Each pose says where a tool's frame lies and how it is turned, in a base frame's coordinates. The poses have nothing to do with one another.
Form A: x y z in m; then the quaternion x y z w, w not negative.
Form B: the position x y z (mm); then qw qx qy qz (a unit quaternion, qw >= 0). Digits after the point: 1 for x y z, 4 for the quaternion.
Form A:
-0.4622, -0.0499, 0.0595, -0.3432, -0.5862, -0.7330, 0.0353
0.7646, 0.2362, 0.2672, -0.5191, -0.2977, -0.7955, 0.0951
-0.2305, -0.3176, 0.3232, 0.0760, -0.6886, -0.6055, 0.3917
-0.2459, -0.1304, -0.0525, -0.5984, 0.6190, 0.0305, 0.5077
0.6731, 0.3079, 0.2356, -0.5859, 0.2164, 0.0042, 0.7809
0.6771, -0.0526, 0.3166, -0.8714, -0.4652, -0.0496, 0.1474
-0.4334, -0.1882, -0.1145, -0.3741, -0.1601, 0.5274, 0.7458
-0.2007, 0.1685, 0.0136, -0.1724, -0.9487, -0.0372, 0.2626
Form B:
-462.2, -49.9, 59.5, 0.0353, -0.3432, -0.5862, -0.7330
764.6, 236.2, 267.2, 0.0951, -0.5191, -0.2977, -0.7955
-230.5, -317.6, 323.2, 0.3917, 0.0760, -0.6886, -0.6055
-245.9, -130.4, -52.5, 0.5077, -0.5984, 0.6190, 0.0305
673.1, 307.9, 235.6, 0.7809, -0.5859, 0.2164, 0.0042
677.1, -52.6, 316.6, 0.1474, -0.8714, -0.4652, -0.0496
-433.4, -188.2, -114.5, 0.7458, -0.3741, -0.1601, 0.5274
-200.7, 168.5, 13.6, 0.2626, -0.1724, -0.9487, -0.0372

